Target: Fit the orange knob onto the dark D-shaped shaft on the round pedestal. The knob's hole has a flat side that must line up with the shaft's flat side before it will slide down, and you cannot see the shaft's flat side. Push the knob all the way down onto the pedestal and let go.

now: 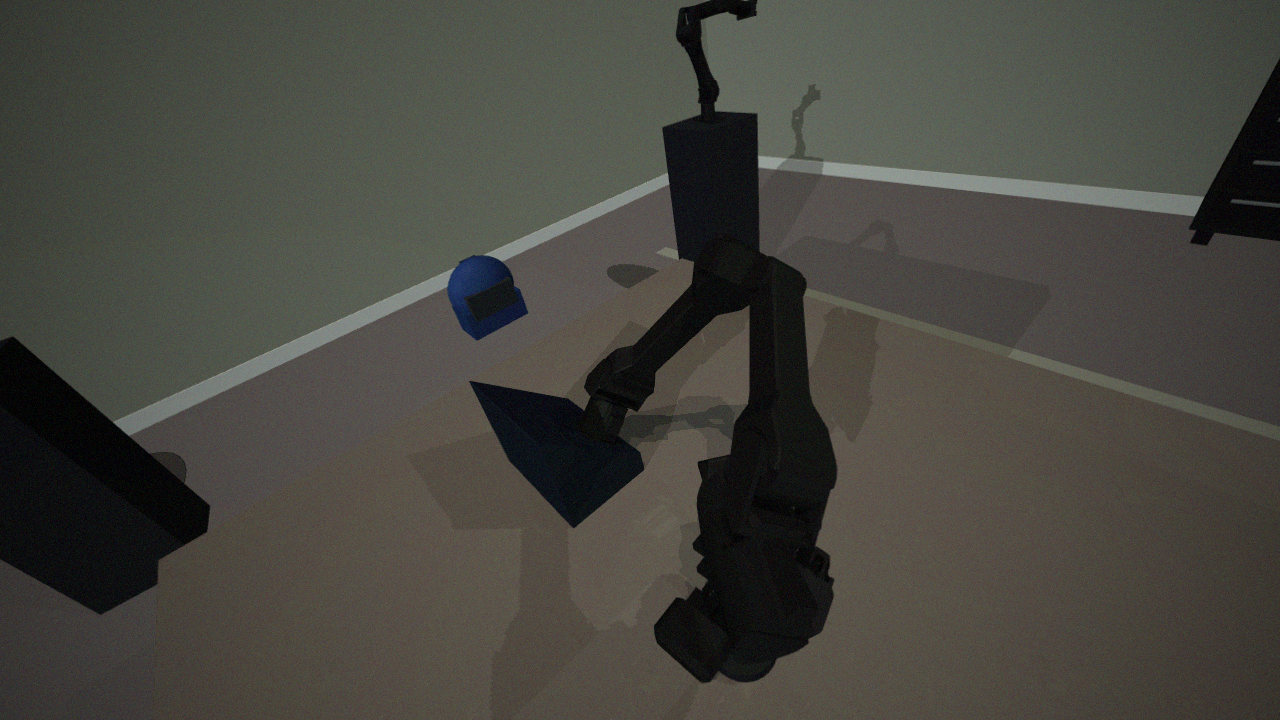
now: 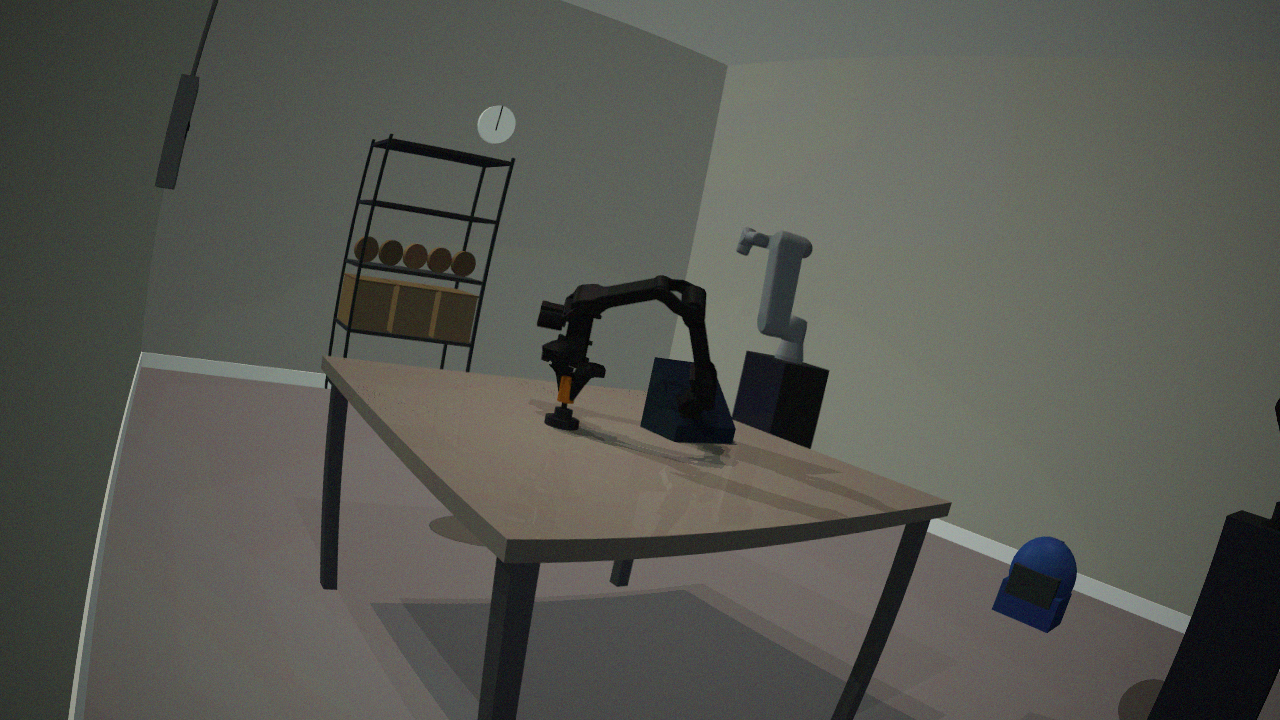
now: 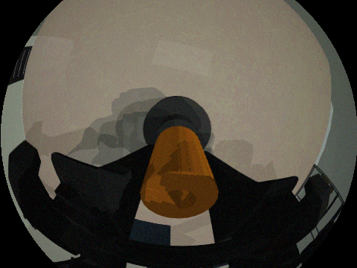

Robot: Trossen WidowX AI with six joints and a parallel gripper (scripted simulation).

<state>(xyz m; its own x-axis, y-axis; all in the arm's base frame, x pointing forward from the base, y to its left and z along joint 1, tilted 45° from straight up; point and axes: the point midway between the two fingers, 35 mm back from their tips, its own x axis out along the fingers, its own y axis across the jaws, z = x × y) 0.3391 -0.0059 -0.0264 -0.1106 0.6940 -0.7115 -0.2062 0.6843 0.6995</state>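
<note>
My gripper tip is now 4 cm above the round dark pedestal. The rest, counted from my gripper tip: orange knob (2 cm above).
</note>
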